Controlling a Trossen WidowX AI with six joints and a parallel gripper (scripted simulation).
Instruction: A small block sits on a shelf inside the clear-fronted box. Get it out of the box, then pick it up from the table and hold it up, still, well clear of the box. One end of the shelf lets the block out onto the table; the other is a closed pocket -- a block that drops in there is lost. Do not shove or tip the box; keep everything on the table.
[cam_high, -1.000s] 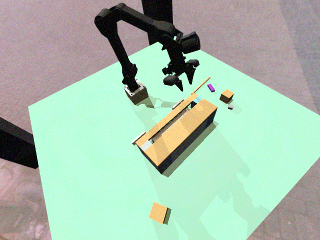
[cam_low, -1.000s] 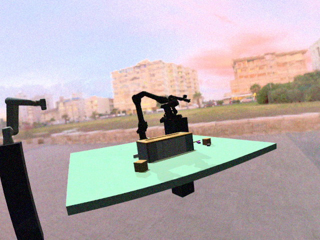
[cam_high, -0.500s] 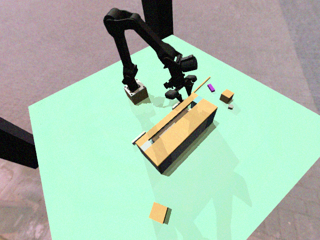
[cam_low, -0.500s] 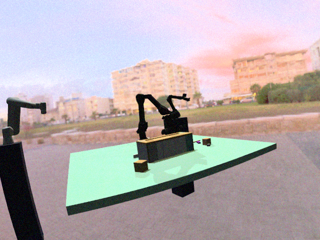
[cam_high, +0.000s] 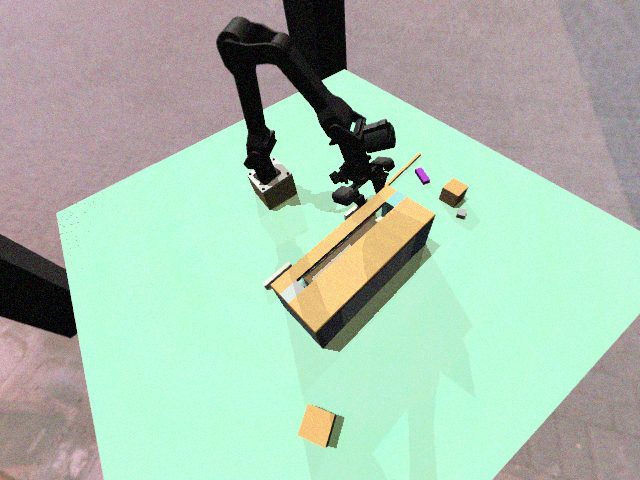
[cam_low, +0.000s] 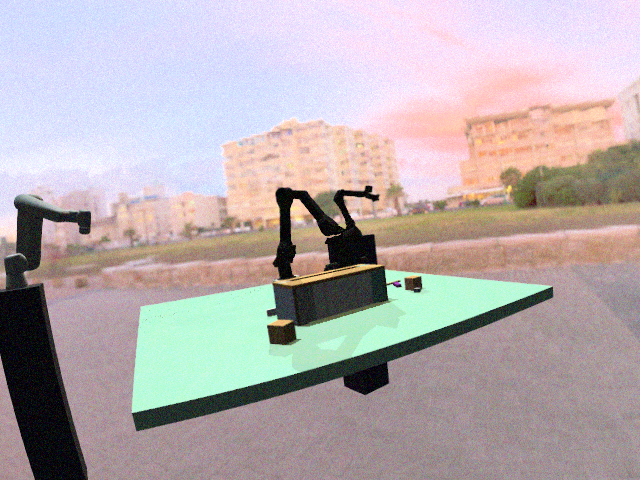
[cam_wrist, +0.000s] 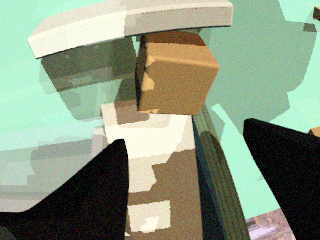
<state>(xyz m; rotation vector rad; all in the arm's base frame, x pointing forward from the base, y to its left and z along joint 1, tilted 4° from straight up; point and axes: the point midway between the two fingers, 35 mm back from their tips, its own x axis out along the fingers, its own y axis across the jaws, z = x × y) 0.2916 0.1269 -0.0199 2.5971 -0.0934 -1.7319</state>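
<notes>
The tan block lies 20 mm behind my gripper tip and 30 mm below it. From my gripper tip the other things lie so: thin stick 40 mm behind, 200 mm to the left, 40 mm below; tan box 50 mm ahead, 170 mm to the right, 10 mm above.
</notes>
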